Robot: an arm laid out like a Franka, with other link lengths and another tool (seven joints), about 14 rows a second.
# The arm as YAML. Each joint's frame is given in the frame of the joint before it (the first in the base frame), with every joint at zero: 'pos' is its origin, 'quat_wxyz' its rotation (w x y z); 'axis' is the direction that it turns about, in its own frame. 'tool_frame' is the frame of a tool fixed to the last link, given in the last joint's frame.
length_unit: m
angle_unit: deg
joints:
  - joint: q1
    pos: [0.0, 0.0, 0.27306]
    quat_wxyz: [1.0, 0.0, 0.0, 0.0]
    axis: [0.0, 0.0, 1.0]
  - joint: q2
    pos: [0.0, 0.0, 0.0]
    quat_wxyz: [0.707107, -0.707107, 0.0, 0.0]
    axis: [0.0, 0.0, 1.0]
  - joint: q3
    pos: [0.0, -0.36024, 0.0]
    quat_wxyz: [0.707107, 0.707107, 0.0, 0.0]
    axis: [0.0, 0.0, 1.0]
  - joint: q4
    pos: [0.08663, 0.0, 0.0]
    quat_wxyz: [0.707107, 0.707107, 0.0, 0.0]
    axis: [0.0, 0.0, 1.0]
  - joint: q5
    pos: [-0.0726, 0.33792, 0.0]
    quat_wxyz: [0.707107, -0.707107, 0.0, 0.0]
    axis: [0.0, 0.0, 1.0]
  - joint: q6
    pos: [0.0, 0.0, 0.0]
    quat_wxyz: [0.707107, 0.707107, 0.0, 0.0]
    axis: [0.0, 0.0, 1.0]
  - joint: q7
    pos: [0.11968, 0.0, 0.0]
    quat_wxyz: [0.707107, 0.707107, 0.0, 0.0]
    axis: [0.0, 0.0, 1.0]
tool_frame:
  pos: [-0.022, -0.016, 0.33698]
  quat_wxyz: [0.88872, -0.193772, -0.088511, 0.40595]
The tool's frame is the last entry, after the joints.
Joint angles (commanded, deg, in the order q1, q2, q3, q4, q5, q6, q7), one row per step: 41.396, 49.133, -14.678, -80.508, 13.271, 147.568, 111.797; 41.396, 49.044, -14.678, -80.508, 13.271, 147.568, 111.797; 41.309, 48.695, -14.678, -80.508, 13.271, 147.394, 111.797; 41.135, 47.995, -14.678, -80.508, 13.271, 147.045, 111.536; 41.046, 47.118, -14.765, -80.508, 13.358, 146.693, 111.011; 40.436, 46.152, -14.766, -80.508, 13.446, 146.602, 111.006; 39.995, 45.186, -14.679, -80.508, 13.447, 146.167, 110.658; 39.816, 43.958, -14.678, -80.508, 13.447, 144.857, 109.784; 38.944, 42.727, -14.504, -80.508, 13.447, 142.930, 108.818; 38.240, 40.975, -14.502, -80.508, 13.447, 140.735, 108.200; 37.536, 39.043, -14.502, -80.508, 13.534, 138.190, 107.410; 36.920, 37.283, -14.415, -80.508, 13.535, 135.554, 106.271; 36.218, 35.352, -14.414, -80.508, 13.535, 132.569, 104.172; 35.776, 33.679, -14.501, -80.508, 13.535, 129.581, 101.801; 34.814, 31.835, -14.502, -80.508, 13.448, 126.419, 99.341; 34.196, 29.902, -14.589, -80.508, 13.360, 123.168, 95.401; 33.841, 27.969, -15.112, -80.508, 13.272, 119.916, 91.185
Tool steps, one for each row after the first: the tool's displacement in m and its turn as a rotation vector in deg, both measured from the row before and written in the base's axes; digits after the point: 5 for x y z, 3 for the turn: 0.00029, 0.00025, 0.00135, 0.059, -0.067, 0.000; 0.00105, -0.00050, 0.00453, 0.162, -0.102, -0.089; 0.00195, -0.00098, 0.00906, 0.240, -0.240, 0.069; 0.00222, -0.00028, 0.01193, 0.285, -0.423, 0.292; 0.00704, -0.00591, 0.01432, 0.659, -0.621, -0.657; 0.00338, -0.00342, 0.01258, 0.390, -0.346, -0.053; -0.00141, -0.00170, 0.01276, 0.002, 0.140, 0.654; -0.00034, -0.01014, 0.00971, -0.152, 0.768, 0.199; -0.00077, -0.00949, 0.01680, 0.119, 0.588, -0.053; -0.00273, -0.00971, 0.01796, 0.139, 0.767, 0.105; -0.00545, -0.00810, 0.01477, -0.107, 0.931, 0.669; -0.00675, -0.01038, 0.01590, -0.401, 0.929, 1.480; -0.00926, -0.00831, 0.01224, -0.610, 1.063, 1.967; -0.00776, -0.01449, 0.01391, -0.554, 1.077, 1.689; -0.01134, -0.01085, 0.01487, -0.810, 0.829, 3.432; -0.01156, -0.01269, 0.01526, -0.932, 0.679, 3.617
